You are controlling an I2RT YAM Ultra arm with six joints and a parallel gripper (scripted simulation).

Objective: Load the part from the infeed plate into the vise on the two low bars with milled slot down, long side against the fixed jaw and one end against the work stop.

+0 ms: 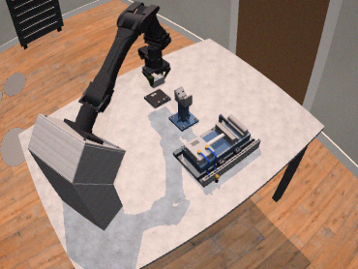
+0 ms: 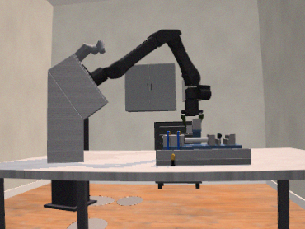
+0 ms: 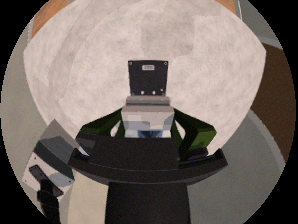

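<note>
The dark infeed plate lies 110 mm below my hand and 10 mm to the left of it. Also, from my hand: grey part (10 mm to the left); then moving jaw (350 mm to the right, 150 mm ahead, 40 mm below); then air cylinder rod (360 mm to the right, 100 mm ahead, 40 mm below).
</note>
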